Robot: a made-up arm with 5 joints.
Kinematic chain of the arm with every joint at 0, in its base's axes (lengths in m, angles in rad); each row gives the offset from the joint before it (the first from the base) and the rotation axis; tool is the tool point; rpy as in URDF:
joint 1: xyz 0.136 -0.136 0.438 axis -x
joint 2: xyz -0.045 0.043 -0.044 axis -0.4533 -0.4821 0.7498
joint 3: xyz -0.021 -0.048 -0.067 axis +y
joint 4: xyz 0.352 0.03 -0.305 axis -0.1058 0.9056 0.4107
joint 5: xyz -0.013 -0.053 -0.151 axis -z
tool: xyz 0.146 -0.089 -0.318 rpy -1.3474 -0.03 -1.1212
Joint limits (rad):
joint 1: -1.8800..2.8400
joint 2: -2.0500..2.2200
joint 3: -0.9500..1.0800
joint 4: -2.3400..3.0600
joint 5: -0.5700..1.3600
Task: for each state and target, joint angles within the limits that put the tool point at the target. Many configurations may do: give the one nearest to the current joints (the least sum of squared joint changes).
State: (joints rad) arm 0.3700 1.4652 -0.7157 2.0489 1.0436
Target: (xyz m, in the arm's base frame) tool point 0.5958 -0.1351 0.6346
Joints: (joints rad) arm 0.5021 1.0129 -0.9422 1.8946 1.3600
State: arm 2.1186 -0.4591 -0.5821 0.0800 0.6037
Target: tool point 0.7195 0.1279 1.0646
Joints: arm 2.8281 -0.6056 -0.8858 -0.2743 0.5024
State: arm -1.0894 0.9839 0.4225 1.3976 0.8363
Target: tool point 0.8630 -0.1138 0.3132
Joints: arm -0.9461 1.7762 0.2854 1.0257 0.7405
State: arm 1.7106 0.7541 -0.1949 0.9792 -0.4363
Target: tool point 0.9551 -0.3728 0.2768
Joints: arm 1.7014 0.5616 -0.7547 0.3509 -0.2019
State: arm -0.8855 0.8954 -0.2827 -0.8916 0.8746
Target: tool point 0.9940 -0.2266 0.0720
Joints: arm -0.0331 0.2671 -0.3130 -1.0499 0.8372
